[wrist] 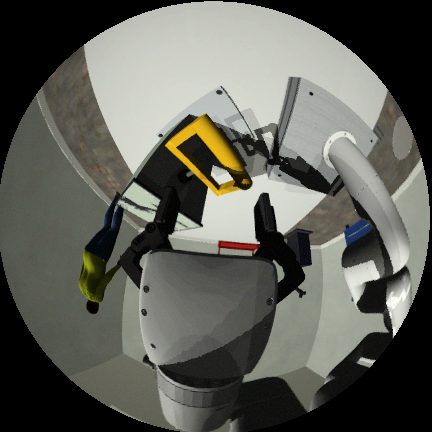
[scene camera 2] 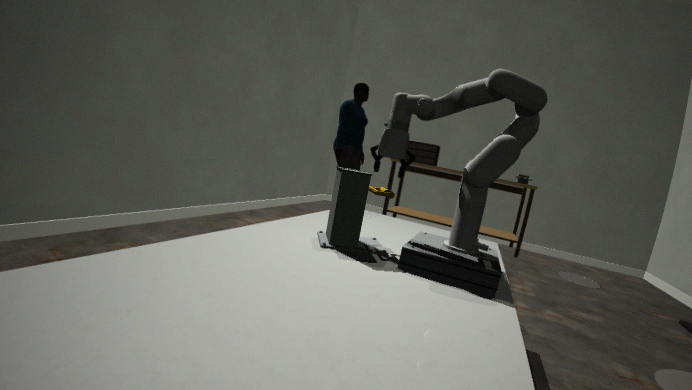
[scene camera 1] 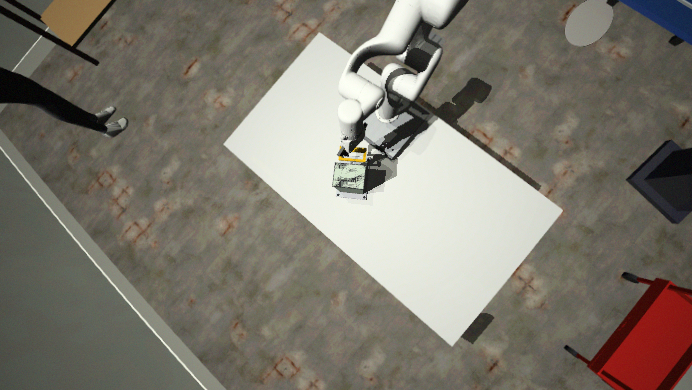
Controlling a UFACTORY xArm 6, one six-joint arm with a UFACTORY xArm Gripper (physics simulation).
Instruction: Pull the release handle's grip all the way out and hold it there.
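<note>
The release handle is a yellow rectangular loop (scene camera 1: 353,160) (scene camera 2: 382,192) (wrist: 222,148) with a thick outer grip bar. It sticks out level from the side of a tall dark box (scene camera 1: 349,176) (scene camera 2: 349,207) (wrist: 160,162) with a pale patterned top. A short rod shows on the box face inside the loop in the wrist view. My gripper (scene camera 1: 345,152) (scene camera 2: 389,171) (wrist: 216,196) is open and empty, pointing down. It is above the handle and apart from it, with one finger on the box side and the other beyond the grip bar. The scene camera 1 view partly hides the fingers.
The box's base plate (scene camera 2: 373,242) (wrist: 202,106) lies on the white table (scene camera 1: 425,250) (scene camera 2: 250,320). The robot's base block (scene camera 2: 450,267) (wrist: 312,112) stands close by on the handle's side. A person (scene camera 2: 351,125) stands beyond the table, near a wooden bench (scene camera 2: 425,215).
</note>
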